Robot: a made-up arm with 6 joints. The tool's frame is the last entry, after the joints. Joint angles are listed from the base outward. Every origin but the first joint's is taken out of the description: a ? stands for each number. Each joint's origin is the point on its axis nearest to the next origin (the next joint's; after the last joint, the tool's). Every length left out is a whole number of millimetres.
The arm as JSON. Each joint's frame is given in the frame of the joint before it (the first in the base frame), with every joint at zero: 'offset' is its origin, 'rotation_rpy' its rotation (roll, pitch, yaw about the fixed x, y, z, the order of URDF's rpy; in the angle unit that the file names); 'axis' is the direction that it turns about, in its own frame. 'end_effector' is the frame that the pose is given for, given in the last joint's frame.
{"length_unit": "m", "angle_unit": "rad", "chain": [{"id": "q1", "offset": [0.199, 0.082, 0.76], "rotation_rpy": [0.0, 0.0, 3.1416], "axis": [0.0, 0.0, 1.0]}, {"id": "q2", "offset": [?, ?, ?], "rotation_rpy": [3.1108, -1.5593, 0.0], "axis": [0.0, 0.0, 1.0]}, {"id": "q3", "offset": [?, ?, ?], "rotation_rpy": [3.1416, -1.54, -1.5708], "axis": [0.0, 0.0, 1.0]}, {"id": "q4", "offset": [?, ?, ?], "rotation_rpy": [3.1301, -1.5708, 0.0], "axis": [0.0, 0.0, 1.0]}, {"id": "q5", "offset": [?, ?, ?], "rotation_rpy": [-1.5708, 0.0, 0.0], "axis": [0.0, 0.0, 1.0]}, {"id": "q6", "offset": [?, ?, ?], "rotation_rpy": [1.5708, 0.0, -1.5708], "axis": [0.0, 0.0, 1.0]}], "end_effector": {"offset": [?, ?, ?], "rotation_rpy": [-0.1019, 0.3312, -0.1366]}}
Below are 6 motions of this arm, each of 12 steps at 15 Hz.
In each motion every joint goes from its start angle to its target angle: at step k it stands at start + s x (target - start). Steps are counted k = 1, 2, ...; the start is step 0. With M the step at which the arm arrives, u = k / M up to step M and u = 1 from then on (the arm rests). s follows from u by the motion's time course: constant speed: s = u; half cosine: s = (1 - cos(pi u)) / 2; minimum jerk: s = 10 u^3 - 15 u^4 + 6 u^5.
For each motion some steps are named. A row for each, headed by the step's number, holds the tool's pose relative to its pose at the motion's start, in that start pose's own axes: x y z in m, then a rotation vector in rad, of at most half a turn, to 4 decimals.
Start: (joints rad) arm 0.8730 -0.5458 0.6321 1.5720 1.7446 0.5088
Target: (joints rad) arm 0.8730 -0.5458 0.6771 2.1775 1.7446 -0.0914
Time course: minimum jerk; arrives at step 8
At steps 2, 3, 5, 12:
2: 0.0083 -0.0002 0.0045 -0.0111 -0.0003 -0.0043
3: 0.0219 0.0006 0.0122 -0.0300 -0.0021 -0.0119
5: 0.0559 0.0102 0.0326 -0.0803 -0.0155 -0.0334
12: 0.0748 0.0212 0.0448 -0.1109 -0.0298 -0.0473

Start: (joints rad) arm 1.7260 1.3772 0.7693 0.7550 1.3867 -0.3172
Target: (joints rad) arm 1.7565 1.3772 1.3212 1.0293 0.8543 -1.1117
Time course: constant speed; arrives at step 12
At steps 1, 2, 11, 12:
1: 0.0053 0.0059 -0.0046 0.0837 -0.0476 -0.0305
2: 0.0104 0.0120 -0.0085 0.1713 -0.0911 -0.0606
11: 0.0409 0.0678 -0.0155 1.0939 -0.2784 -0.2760
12: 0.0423 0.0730 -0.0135 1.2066 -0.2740 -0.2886

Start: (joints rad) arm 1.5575 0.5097 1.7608 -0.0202 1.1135 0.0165
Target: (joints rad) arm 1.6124 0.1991 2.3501 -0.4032 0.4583 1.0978
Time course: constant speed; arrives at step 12
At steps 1, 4, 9, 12:
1: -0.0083 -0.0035 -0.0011 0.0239 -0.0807 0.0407
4: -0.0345 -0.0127 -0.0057 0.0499 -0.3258 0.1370
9: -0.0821 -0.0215 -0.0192 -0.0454 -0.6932 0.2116
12: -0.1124 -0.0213 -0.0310 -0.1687 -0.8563 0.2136

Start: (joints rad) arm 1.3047 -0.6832 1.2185 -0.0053 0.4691 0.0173
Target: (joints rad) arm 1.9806 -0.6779 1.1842 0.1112 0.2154 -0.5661
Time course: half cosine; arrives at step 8
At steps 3, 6, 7, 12:
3: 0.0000 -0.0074 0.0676 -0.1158 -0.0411 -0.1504
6: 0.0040 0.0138 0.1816 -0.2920 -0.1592 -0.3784
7: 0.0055 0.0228 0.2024 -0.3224 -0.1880 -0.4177
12: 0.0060 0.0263 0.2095 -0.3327 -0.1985 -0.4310

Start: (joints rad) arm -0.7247 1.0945 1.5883 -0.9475 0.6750 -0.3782
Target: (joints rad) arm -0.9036 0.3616 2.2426 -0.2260 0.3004 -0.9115
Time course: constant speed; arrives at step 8
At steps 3, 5, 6, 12:
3: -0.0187 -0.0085 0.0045 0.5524 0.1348 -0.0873
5: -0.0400 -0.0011 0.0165 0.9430 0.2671 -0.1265
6: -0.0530 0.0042 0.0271 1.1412 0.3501 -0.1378
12: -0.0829 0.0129 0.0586 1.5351 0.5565 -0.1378

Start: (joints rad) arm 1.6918 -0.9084 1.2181 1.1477 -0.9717 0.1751
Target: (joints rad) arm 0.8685 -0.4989 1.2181 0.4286 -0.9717 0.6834
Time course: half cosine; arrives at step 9
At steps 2, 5, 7, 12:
2: -0.0277 -0.0318 0.0115 -0.0633 -0.0512 0.0102
5: -0.1695 -0.1217 0.0140 -0.3073 -0.1566 0.0272
7: -0.2654 -0.1409 -0.0208 -0.4305 -0.1527 0.0348
12: -0.3007 -0.1399 -0.0413 -0.4692 -0.1404 0.0407

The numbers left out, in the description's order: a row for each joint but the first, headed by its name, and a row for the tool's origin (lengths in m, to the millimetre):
q2: -0.115 0.047 0.0
q3: -0.302 -0.15 0.0
q4: 0.024 0.079 0.0
q5: 0.032 -0.137 0.0
q6: 0.072 -0.034 0.0
tool: 0.0 -0.013 0.0

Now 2 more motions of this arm.
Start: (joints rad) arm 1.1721 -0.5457 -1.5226 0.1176 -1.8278 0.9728
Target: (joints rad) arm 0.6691 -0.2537 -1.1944 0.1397 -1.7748 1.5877
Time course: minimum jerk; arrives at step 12
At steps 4, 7, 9, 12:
4: -0.0109 -0.0073 0.0086 -0.1814 0.0026 0.1885
7: -0.0348 -0.0217 0.0251 -0.5585 0.0317 0.5726
9: -0.0488 -0.0300 0.0321 -0.7626 0.0615 0.7714
12: -0.0550 -0.0338 0.0346 -0.8492 0.0772 0.8527

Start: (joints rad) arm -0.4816 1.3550 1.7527 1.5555 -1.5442 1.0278
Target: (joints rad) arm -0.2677 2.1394 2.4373 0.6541 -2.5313 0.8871
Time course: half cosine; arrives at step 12
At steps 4, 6, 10, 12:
4: -0.0198 -0.1087 0.1007 -0.5179 -0.1449 0.0899
6: -0.0293 -0.1648 0.2307 -0.9850 -0.2982 0.2802
10: -0.0262 -0.1335 0.4400 -1.5640 -0.5362 0.8809
12: -0.0249 -0.1176 0.4645 -1.6145 -0.5632 1.0039

